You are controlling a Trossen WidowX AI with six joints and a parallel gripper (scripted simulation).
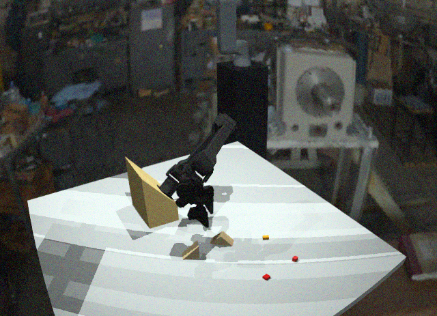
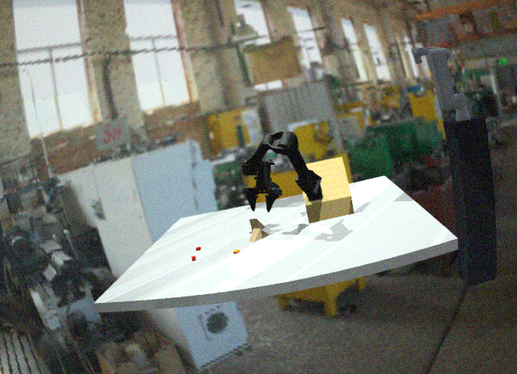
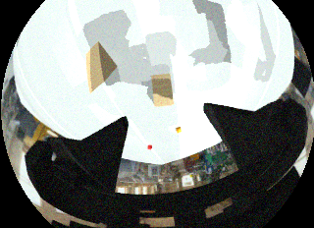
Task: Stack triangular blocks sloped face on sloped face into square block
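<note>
My gripper tip is now 3 cm short of the small tan triangular block, 4 cm to the right of it and 8 cm above it. The rest, counted from my gripper tip: small orange piece: 9 cm ahead, 19 cm to the left, 10 cm below.
</note>
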